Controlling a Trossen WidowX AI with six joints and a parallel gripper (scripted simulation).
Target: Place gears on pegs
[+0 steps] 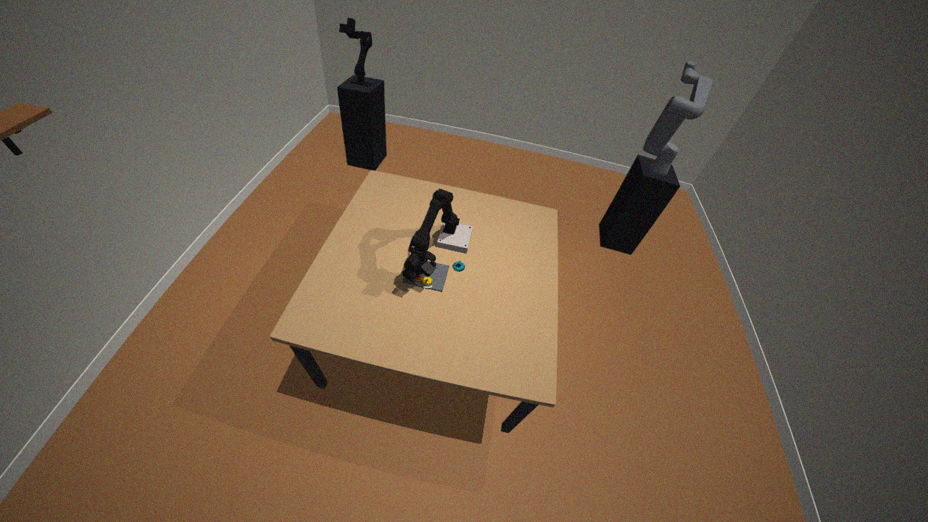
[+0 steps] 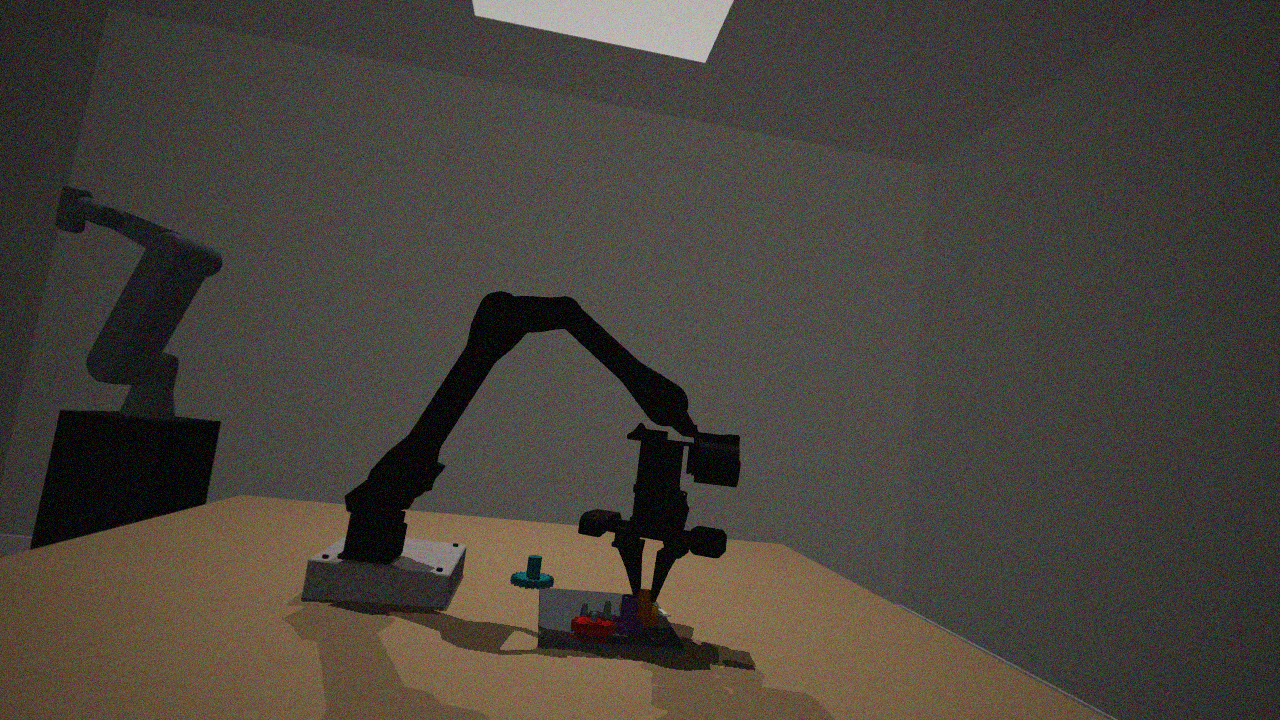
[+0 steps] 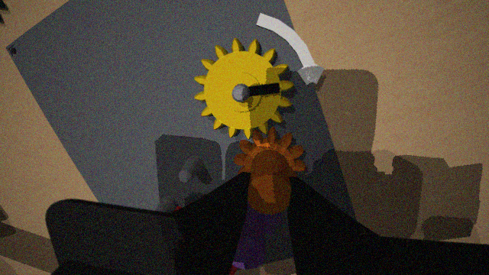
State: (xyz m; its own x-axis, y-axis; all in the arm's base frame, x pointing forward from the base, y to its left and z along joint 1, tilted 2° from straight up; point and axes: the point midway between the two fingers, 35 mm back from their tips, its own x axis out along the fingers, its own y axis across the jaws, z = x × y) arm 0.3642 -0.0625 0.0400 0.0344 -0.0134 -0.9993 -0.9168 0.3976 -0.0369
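My gripper tip is now 10 mm above the orange gear. The rest, counted from my gripper tip: grey board (50 mm behind, 30 mm below, 20 mm to the left); then yellow gear (40 mm to the left, 20 mm below); then purple gear (30 mm to the right, 20 mm behind, 10 mm below).
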